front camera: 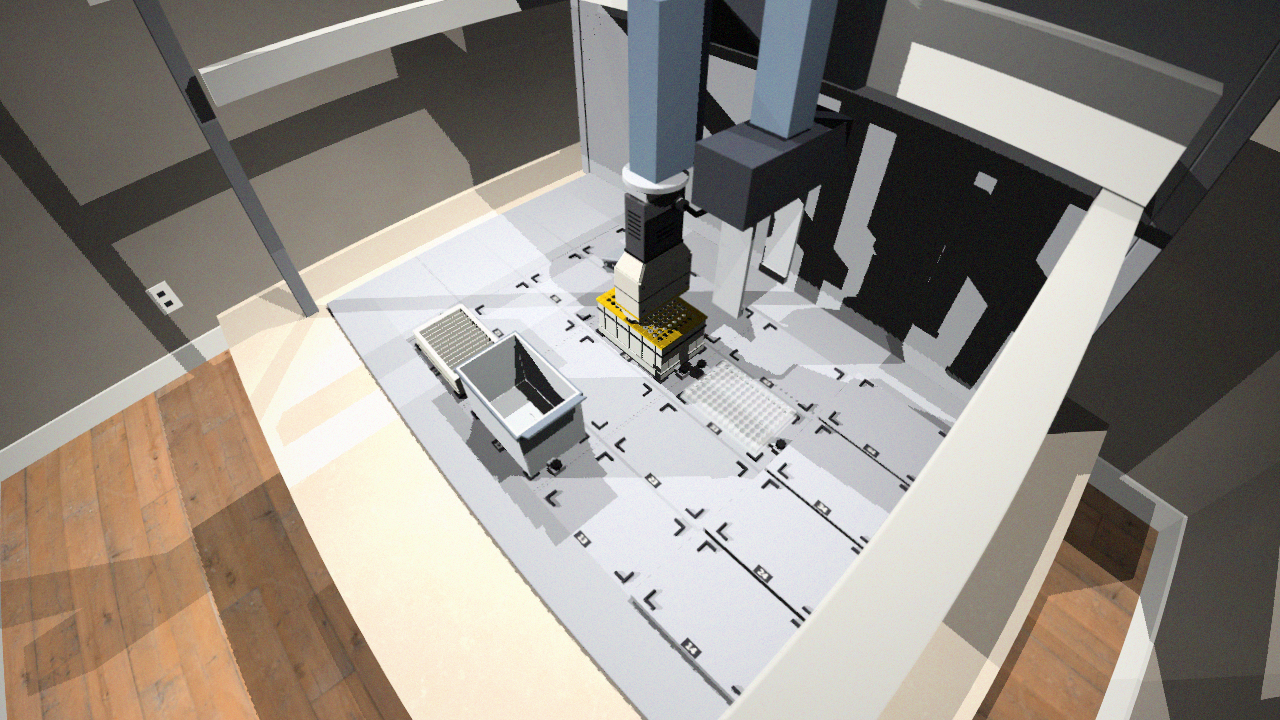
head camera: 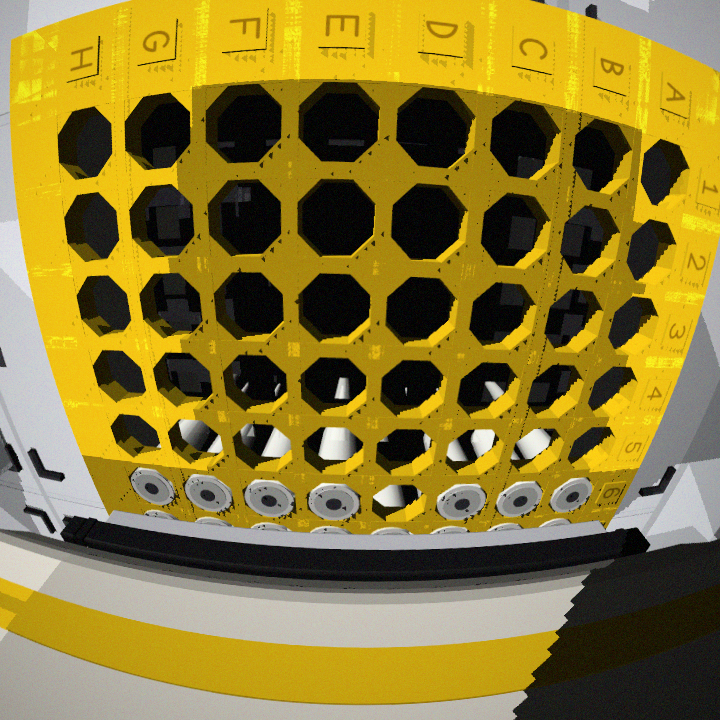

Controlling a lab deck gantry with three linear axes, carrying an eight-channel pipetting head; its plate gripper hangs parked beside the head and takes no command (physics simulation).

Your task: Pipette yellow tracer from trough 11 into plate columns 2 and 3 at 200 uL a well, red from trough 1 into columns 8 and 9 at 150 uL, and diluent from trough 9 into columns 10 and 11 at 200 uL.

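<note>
The pipetting head [front camera: 651, 284] [head camera: 335, 558] is down at the yellow tip rack [front camera: 664, 342] [head camera: 41, 201]; its channel ends are hidden. In the head camera view, rack columns 1 to 5 are without tips. Column 6 holds white tips [head camera: 333, 502], with a gap at row D, and tip tops of the column behind it show partly under the head's edge. The clear well plate [front camera: 741, 404] lies right of the rack. The trough rack [front camera: 436, 365] stands at left; its liquid colours cannot be made out. The parked plate gripper [front camera: 754, 293] is open and empty, its paddles apart behind the tip rack.
A deep grey open bin [front camera: 554, 438] stands directly in front of the trough rack. Black corner brackets [front camera: 623, 575] mark the deck positions. A pale frame beam [front camera: 1002, 376] crosses the right side, and a dark post [front camera: 241, 179] stands at left.
</note>
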